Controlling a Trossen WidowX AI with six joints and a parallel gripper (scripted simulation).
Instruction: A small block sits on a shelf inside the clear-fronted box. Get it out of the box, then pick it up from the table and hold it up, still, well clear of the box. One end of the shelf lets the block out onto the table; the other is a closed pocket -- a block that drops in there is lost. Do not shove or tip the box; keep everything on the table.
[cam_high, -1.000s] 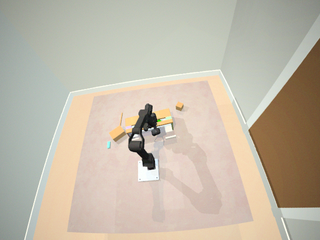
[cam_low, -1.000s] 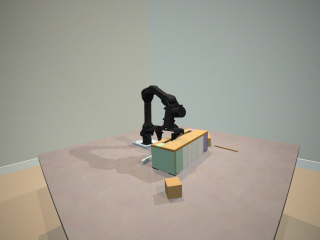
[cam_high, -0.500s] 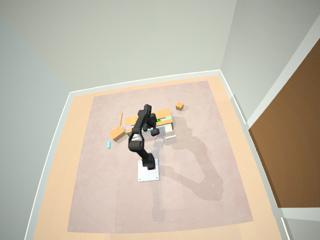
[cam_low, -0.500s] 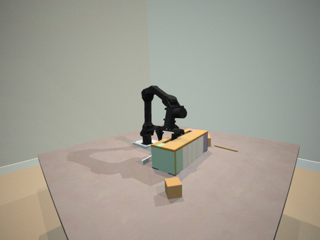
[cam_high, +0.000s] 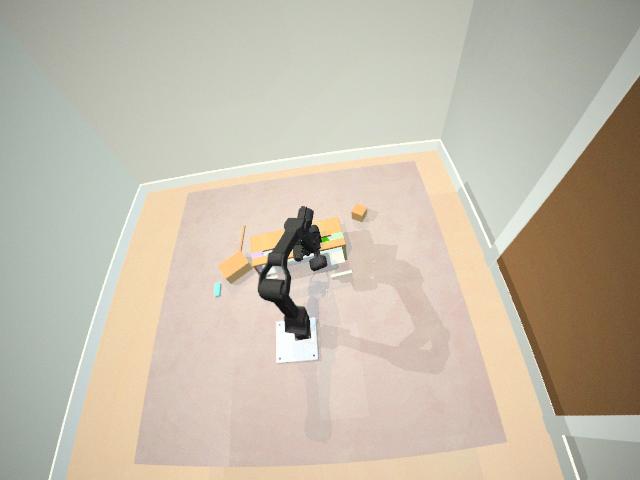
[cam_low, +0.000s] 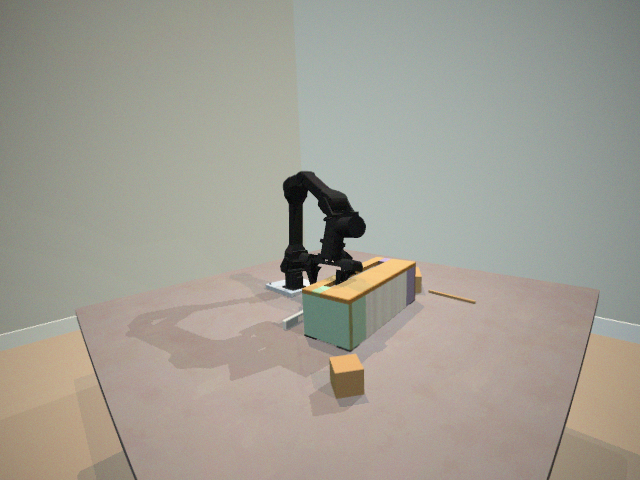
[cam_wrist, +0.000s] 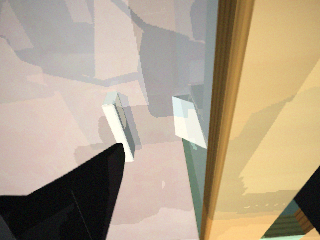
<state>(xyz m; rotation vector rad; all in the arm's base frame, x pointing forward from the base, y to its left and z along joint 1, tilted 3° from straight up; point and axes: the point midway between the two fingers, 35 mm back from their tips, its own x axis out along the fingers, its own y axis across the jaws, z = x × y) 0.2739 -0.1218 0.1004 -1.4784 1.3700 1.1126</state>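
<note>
Right now my gripper tip is 6 cm short of the green block and 1 cm to the left of it. Round my gripper tip: orange cube (23 cm ahead, 19 cm to the right, 6 cm below); then thin stick (21 cm ahead, 38 cm to the left, 8 cm below); then box (3 cm ahead, 10 cm to the left, 3 cm below).
</note>
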